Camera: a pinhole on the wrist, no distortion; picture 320 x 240 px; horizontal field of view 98.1 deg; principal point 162.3 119.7 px. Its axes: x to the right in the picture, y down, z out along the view. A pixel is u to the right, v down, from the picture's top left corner.
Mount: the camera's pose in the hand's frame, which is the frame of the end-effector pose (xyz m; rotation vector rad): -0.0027 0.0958 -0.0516 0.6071 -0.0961 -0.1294
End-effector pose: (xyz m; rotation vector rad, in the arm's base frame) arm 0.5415 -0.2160 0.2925 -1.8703 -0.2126 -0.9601
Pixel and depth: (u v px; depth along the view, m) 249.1 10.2 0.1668
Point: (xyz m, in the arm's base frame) 0.5308 -0.1605 0.4190
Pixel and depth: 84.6 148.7 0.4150
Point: 0.5088 0.1397 0.0558
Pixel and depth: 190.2 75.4 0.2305
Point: 0.5441 -0.0872 0.3467
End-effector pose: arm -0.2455 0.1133 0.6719 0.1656 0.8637 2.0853
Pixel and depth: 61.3 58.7 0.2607
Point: 0.0132 0.0275 0.7063
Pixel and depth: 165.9 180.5 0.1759
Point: -0.2209 0.1505 0.8145
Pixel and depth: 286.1 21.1 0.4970
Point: -0.0318 0.6744 0.4020
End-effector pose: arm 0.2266 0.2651 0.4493 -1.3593 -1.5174 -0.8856
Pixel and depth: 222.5 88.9 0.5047
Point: -0.1287 0.5540 0.4863
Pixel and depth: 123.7 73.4 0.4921
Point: -0.1007 0.3768 0.1745
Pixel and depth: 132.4 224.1 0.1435
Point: 0.3140 0.3823 0.3609
